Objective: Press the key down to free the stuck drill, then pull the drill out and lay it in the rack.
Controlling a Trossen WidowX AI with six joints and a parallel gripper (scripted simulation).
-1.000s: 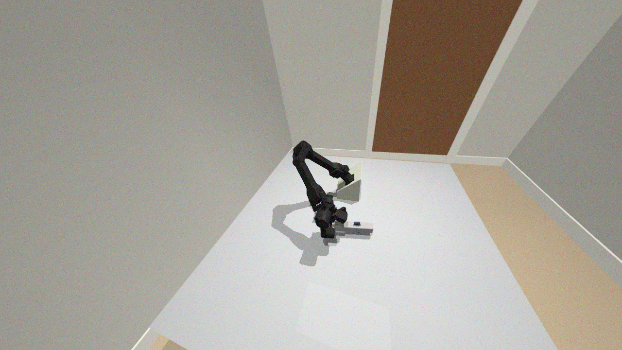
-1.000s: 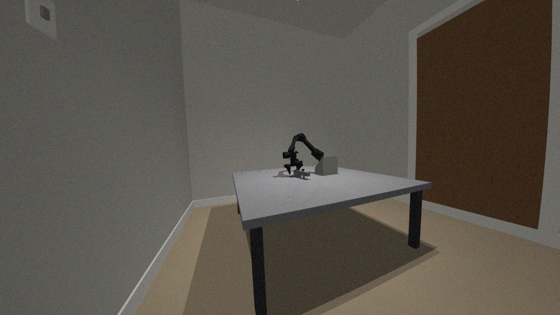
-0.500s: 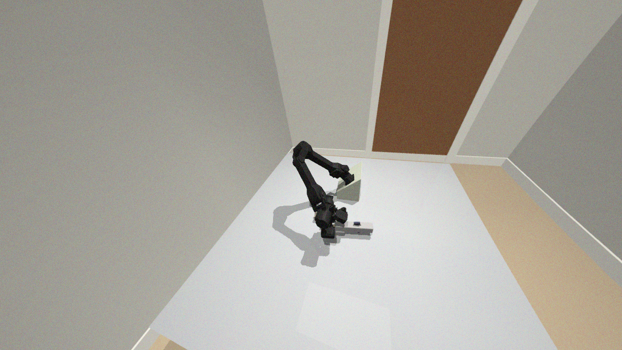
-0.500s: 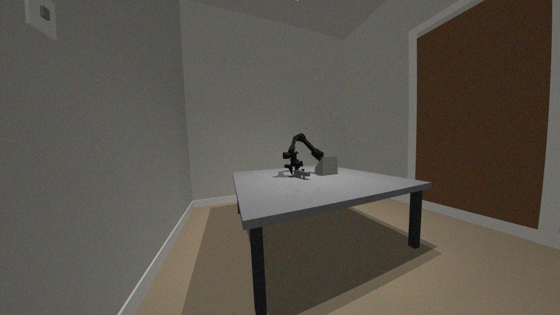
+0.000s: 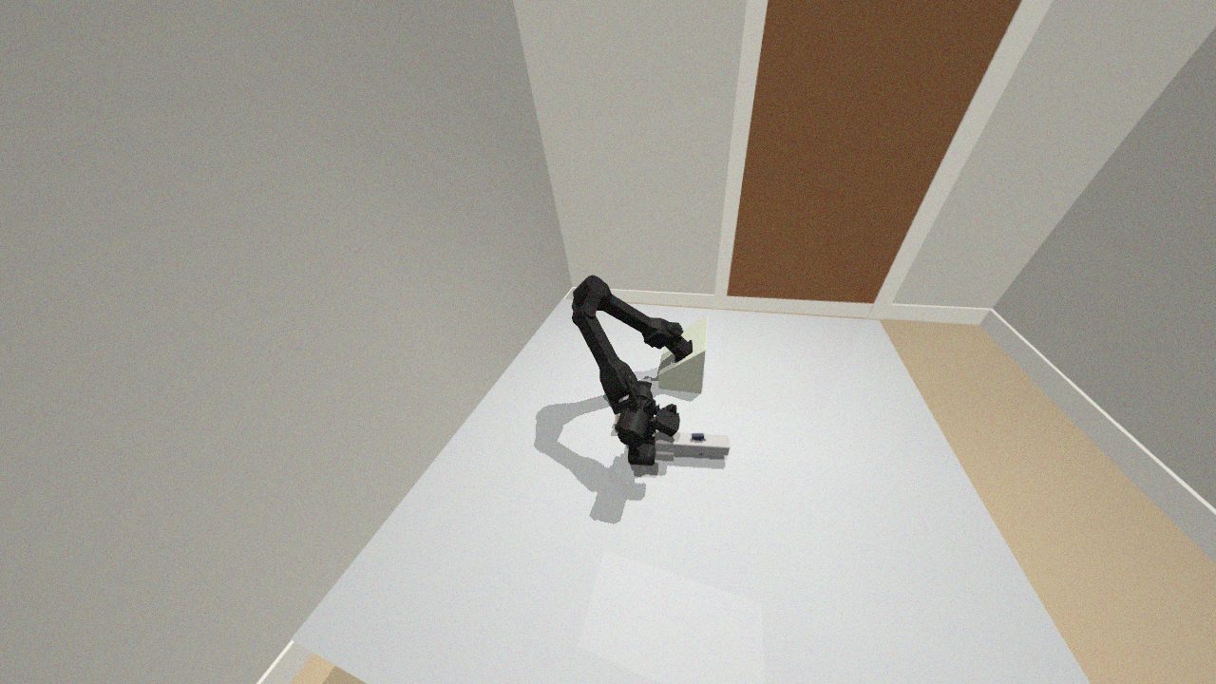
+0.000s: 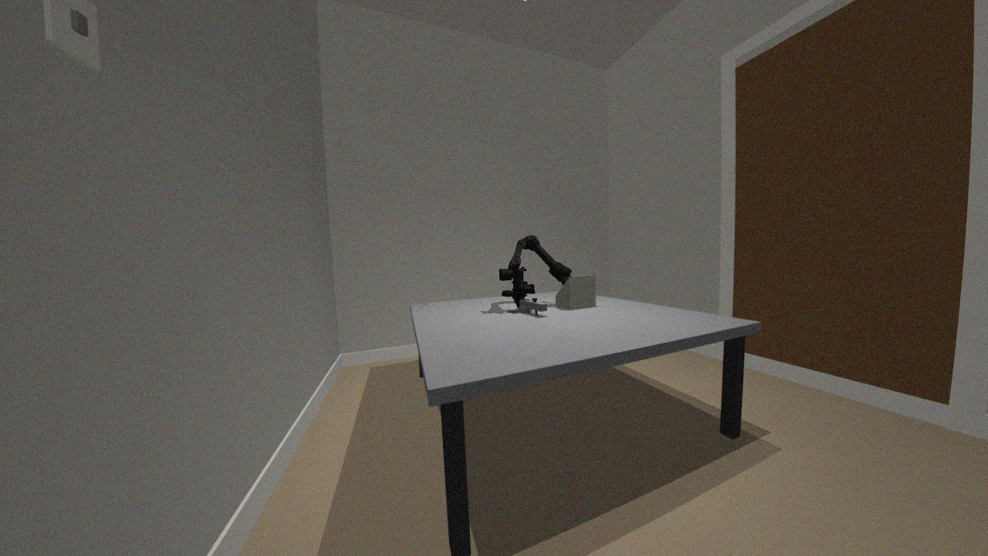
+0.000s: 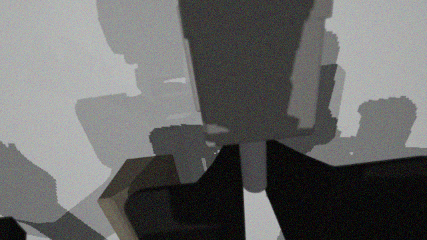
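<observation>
My gripper tip is now 50 mm to the right of the drill and 30 mm below it. Round my gripper tip: rack: 70 mm behind, 60 mm to the right; then dark key: 10 mm behind, 140 mm to the left, 40 mm above.
</observation>
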